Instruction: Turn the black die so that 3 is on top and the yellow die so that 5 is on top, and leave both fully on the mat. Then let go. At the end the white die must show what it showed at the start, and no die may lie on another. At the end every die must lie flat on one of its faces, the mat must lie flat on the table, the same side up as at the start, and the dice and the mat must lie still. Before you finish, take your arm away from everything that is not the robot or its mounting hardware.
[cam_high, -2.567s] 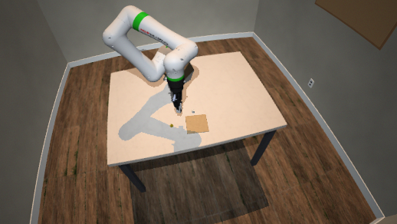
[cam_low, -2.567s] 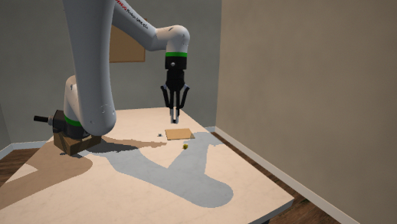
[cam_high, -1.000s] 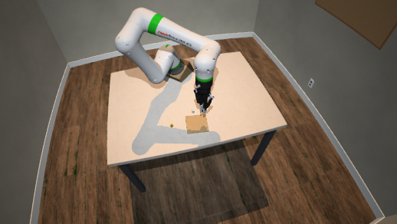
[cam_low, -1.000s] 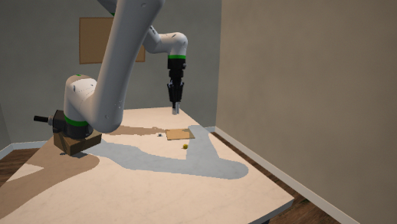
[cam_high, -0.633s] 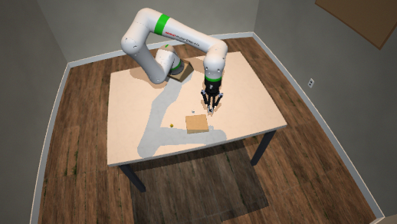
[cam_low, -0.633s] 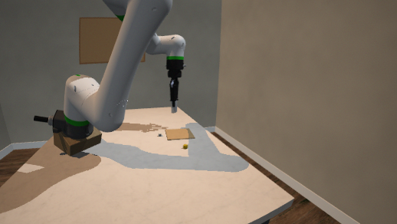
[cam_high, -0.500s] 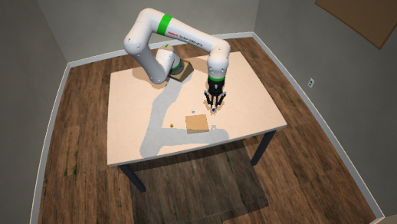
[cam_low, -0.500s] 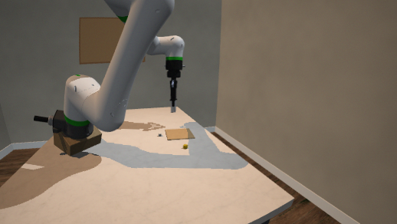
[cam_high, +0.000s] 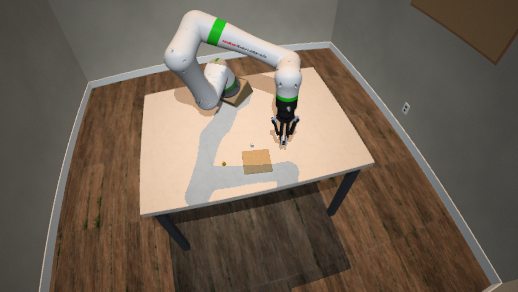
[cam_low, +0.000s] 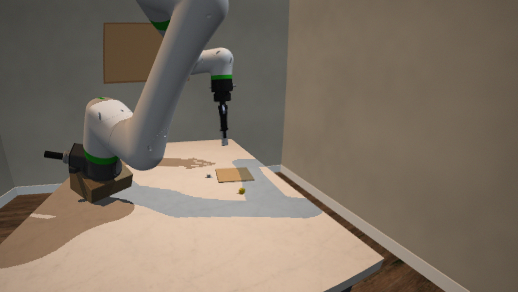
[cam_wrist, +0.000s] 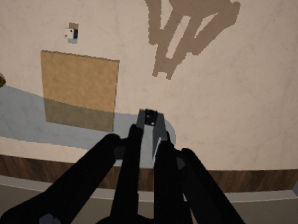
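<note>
Now: the black die 30 mm below my hand. From my hand the other things lie so: tan mat (130 mm to the right, 130 mm below, 20 mm behind); then white die (120 mm to the right, 120 mm below, 120 mm behind); then yellow die (290 mm to the right, 120 mm below, 60 mm behind).
</note>
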